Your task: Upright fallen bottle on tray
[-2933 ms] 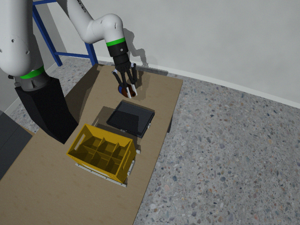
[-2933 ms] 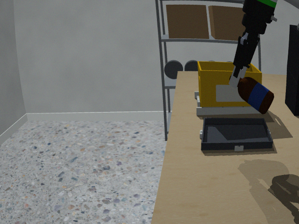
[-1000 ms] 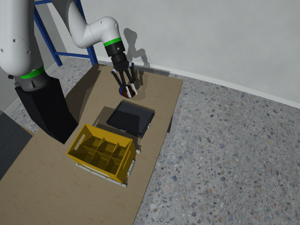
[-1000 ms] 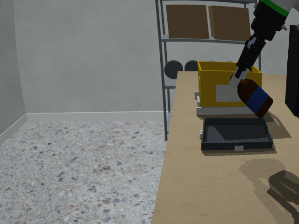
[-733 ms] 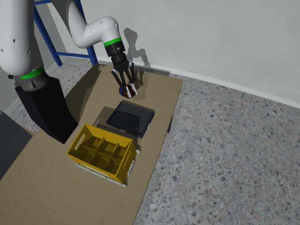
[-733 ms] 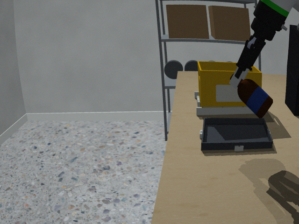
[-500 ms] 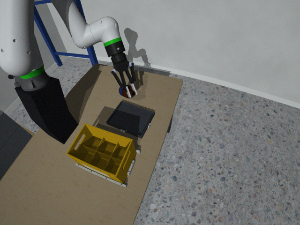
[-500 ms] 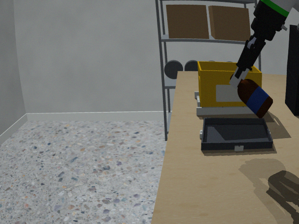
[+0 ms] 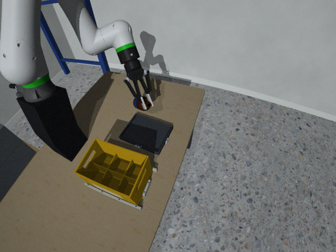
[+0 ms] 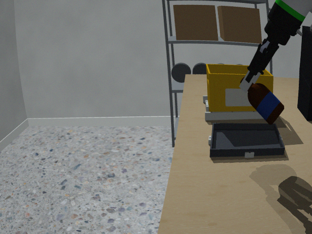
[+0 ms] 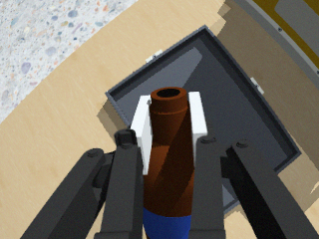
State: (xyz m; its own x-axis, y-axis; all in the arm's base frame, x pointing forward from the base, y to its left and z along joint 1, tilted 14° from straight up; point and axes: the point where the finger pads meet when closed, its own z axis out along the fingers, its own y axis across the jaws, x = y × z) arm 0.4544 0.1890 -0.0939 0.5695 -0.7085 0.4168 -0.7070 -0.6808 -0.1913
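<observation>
Now: the brown bottle 5 cm below my hand, 3 cm to the left of it and 3 cm behind it. From my hand the other things lie so: dark grey tray 21 cm below, 4 cm to the right, 1 cm behind; then yellow crate 33 cm to the right, 13 cm below, 7 cm behind.
</observation>
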